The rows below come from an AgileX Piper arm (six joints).
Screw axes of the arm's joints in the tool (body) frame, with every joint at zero. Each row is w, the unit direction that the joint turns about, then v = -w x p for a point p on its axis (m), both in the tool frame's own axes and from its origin. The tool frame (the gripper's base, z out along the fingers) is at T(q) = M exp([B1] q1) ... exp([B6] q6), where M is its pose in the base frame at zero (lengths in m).
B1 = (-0.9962, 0, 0.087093, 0.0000, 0.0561, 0.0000)
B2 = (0, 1, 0, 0.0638, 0.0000, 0.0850)
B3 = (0, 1, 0, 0.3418, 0.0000, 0.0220)
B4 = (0, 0, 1, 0.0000, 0.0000, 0.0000)
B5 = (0, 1, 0, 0.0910, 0.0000, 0.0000)
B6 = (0, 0, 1, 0.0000, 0.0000, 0.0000)
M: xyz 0.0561 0.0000 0.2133 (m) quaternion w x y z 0.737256 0 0.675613 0
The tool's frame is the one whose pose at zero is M.
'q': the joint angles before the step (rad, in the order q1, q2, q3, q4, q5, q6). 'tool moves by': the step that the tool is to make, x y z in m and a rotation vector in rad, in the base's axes. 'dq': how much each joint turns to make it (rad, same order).
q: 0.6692 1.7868 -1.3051 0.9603 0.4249 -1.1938
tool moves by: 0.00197 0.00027 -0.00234 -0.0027 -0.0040 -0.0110
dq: -0.0001 0.0068 -0.0001 -0.0001 -0.0144 0.0001
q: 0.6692 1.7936 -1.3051 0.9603 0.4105 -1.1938
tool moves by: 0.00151 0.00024 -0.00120 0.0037 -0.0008 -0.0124
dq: -0.0001 0.0043 0.0000 0.0071 -0.0127 0.0000
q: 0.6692 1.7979 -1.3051 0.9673 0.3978 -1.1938
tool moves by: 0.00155 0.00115 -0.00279 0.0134 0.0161 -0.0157
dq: -0.0001 0.0091 -0.0001 0.0262 -0.0077 -0.0013
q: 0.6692 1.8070 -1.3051 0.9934 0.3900 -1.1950
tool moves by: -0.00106 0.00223 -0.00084 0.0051 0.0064 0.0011
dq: 0.0056 0.0033 -0.0008 0.0093 -0.0011 -0.0002
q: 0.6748 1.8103 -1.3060 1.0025 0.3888 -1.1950
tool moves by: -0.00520 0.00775 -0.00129 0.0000 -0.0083 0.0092
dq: 0.0260 0.0046 0.0001 0.0019 -0.0207 0.0002
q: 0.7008 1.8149 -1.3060 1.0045 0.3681 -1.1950
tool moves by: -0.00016 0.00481 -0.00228 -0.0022 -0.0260 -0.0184
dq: 0.0174 0.0090 0.0001 0.0020 -0.0487 -0.0044
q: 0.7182 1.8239 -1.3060 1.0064 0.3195 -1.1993
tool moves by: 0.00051 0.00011 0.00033 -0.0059 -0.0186 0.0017
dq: 0.0013 0.0000 0.0000 0.0002 -0.0110 -0.0163
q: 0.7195 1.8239 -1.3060 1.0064 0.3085 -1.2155
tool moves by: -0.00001 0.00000 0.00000 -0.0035 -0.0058 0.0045
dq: 0.0000 0.0000 0.0000 0.0000 0.0001 -0.0082
